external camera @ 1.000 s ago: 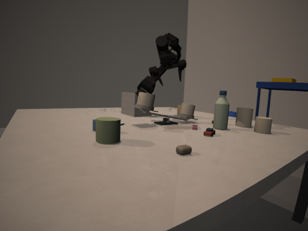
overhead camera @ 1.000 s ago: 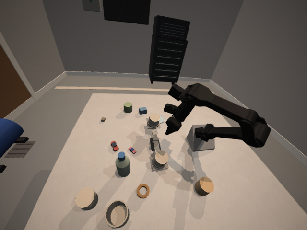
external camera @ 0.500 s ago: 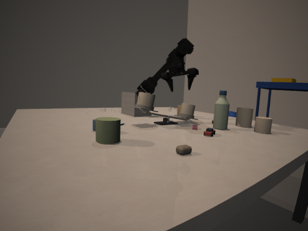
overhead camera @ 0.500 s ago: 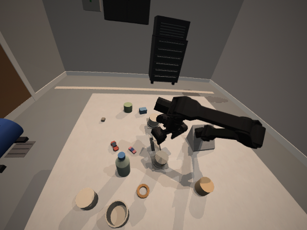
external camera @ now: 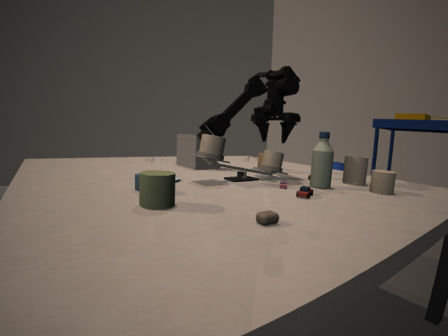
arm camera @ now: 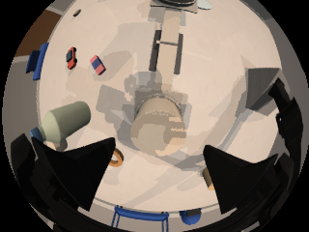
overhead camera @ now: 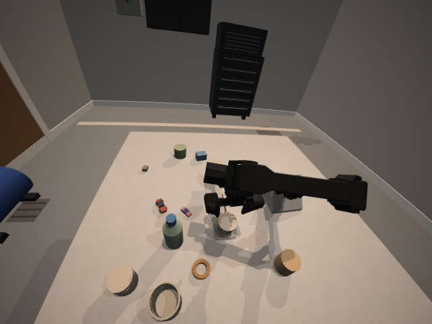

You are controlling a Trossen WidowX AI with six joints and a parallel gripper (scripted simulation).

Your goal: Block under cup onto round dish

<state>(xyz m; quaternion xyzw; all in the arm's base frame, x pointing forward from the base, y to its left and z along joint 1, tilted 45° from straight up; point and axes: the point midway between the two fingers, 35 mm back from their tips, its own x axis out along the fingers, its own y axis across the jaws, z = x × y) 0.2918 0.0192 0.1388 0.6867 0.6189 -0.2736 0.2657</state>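
Now: the beige cup 60 mm below my gripper tip and 20 mm to the left of it. Also, from my gripper tip: bottle 200 mm ahead, 10 mm to the left, 10 mm below; then balance 140 mm to the right, 90 mm below, 10 mm behind; then toy car 250 mm ahead, 150 mm to the right, 110 mm below.
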